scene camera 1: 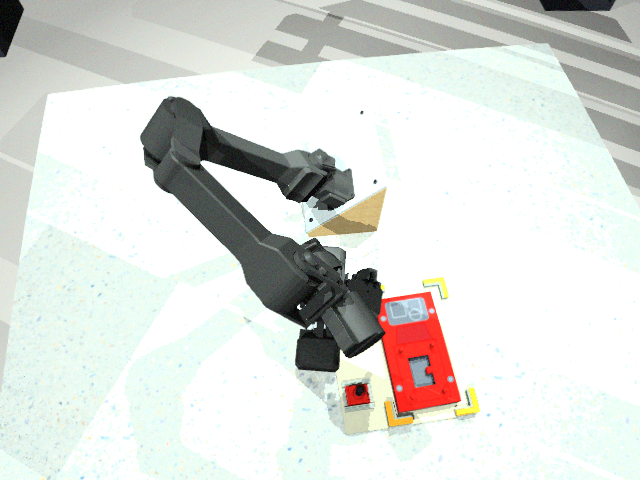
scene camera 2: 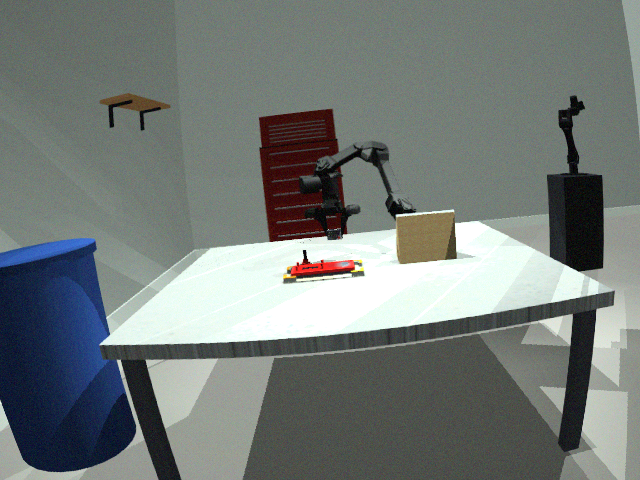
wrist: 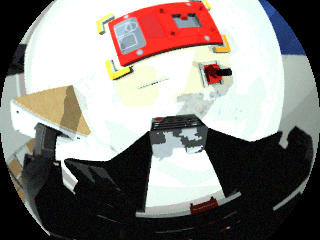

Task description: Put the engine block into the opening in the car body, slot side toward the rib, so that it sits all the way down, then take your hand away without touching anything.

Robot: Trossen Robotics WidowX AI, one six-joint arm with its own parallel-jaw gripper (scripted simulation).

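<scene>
There's a red car body in the scene, and my gripper holds a black engine block. You'd find my gripper in scene camera 2, and in the wrist view too.
</scene>
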